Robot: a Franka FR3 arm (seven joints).
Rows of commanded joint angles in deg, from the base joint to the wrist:
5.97, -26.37, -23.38, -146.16, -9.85, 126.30, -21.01
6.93, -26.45, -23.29, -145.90, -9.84, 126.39, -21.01
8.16, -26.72, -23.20, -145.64, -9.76, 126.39, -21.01
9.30, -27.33, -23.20, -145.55, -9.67, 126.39, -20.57
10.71, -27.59, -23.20, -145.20, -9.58, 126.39, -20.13
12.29, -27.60, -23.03, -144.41, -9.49, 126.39, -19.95
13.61, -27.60, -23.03, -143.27, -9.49, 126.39, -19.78
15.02, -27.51, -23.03, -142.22, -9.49, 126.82, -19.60
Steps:
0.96, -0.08, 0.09, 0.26, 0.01, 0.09, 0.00
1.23, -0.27, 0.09, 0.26, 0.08, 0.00, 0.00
1.14, -0.61, 0.00, 0.09, 0.09, 0.00, 0.44
1.41, -0.26, 0.00, 0.35, 0.09, 0.00, 0.44
1.58, -0.01, 0.17, 0.79, 0.09, 0.00, 0.18
1.32, 0.00, 0.00, 1.14, 0.00, 0.00, 0.17
1.41, 0.09, 0.00, 1.05, 0.00, 0.43, 0.18

